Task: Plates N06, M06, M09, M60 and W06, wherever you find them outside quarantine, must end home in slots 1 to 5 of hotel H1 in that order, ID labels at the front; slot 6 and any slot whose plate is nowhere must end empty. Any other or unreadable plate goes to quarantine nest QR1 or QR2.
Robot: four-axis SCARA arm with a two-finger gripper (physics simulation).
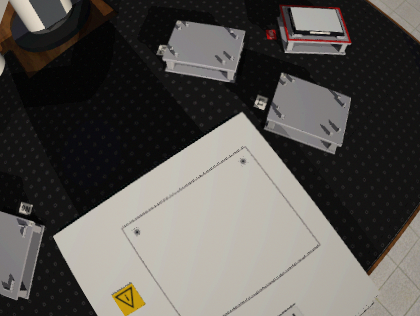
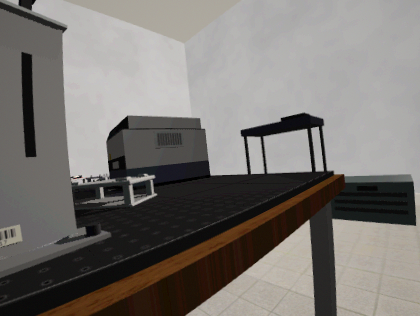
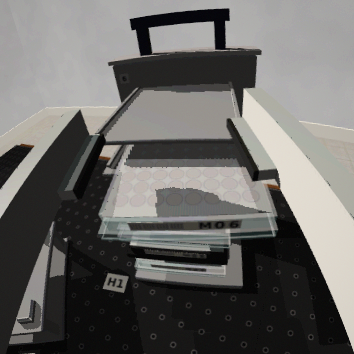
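Seen in the pictures: gripper, fingertip midpoint: [image 3: 162, 114]; arm's base at its link origin: [image 1: 51, 19].
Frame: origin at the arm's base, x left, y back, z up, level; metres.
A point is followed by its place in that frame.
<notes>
My gripper [image 3: 162, 114] @[y -0.306, x -0.510, z 0.243 m] is shut to a narrow stance with nothing gripped; its pads stand at either side above plate M06. Plate M06 [image 3: 189, 226] @[y -0.280, x -0.471, z 0.210 m] is clear, with its label to the front, in hotel H1 [image 3: 182, 75] @[y -0.336, x -0.616, z 0.235 m], below the top shelf [image 3: 170, 112] @[y -0.320, x -0.547, z 0.227 m], which bears no plate. Under M06, a dark plate [image 3: 175, 252] @[y -0.305, x -0.493, z 0.134 m] and a lower clear plate [image 3: 180, 268] @[y -0.303, x -0.493, z 0.106 m] show partly; their labels are too small to read, and M06 hides what lies between. A white plate with a dark base [image 1: 316, 21] @[y -0.572, x 0.459, z 0.077 m] sits on the red-rimmed quarantine nest [image 1: 347, 40] @[y -0.654, x 0.489, z 0.062 m].
Bare nests RG [image 1: 207, 45] @[y -0.453, x 0.214, z 0.063 m] and L1 [image 1: 310, 107] @[y -0.712, x 0.267, z 0.063 m] stand near a large white box [image 1: 215, 220] @[y -0.774, x -0.054, z 0.264 m]. Nest N6 [image 1: 10, 250] @[y -0.533, x -0.388, z 0.063 m] is at the left edge. A grey housing [image 2: 35, 125] @[y -0.382, x -0.635, z 0.137 m], a grey instrument [image 2: 165, 145] @[y -0.783, x -0.244, z 0.156 m] and a nest frame [image 2: 130, 192] @[y -0.528, x -0.502, z 0.039 m] stand on the table.
</notes>
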